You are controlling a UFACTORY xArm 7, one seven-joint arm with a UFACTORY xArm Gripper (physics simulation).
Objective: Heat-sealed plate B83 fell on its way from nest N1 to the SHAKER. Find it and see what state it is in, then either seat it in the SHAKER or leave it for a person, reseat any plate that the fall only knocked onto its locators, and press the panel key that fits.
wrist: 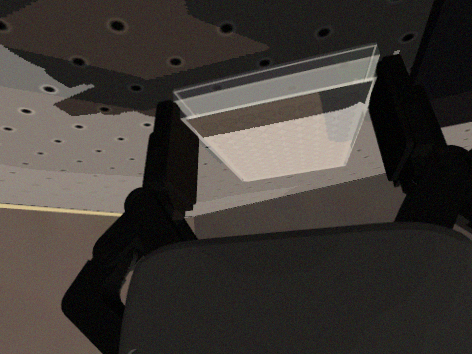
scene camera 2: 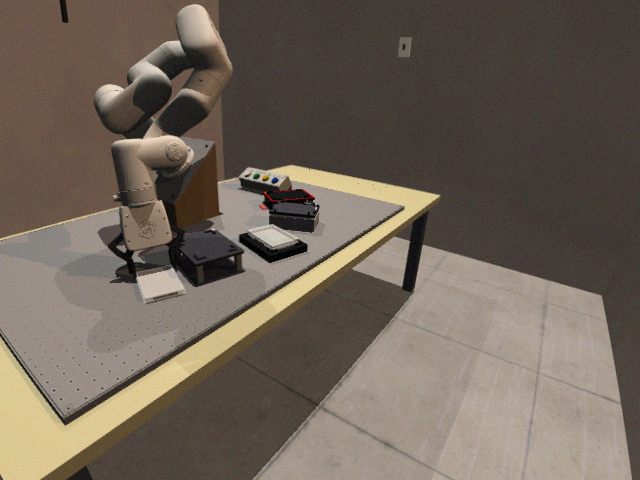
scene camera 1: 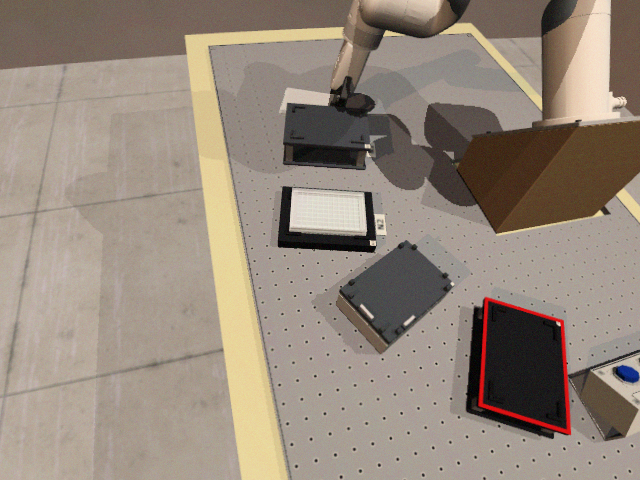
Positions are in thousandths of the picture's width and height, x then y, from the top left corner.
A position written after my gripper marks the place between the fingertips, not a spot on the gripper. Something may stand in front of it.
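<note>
A red-rimmed black plate (scene camera 1: 827,770) is here in the scene that I am looking at. I can also see my gripper (scene camera 2: 241,566), which is visible again as the gripper (scene camera 1: 523,222) and, from the wrist, as the gripper (wrist: 582,287).
</note>
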